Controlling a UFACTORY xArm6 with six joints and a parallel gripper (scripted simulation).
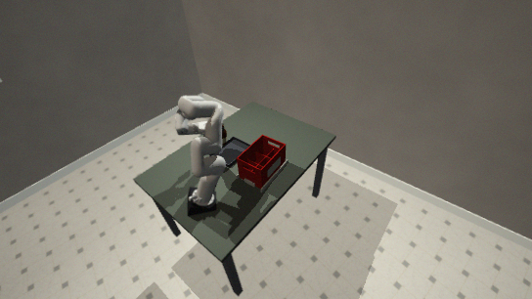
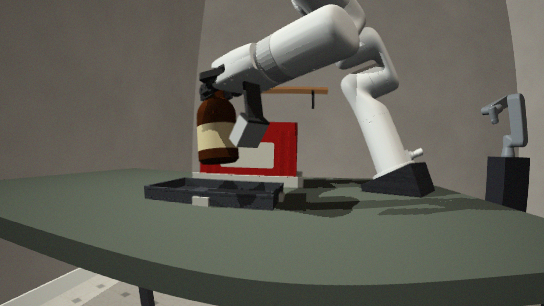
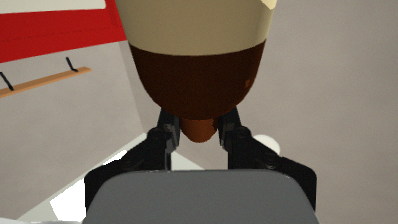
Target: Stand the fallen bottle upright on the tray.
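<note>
Now: hand 5 cm above the brown bottle. From my hand the other things lie so: dark tray: 19 cm below, 6 cm to the right, 1 cm ahead; then crate: 35 cm to the right, 12 cm below, 2 cm ahead.
</note>
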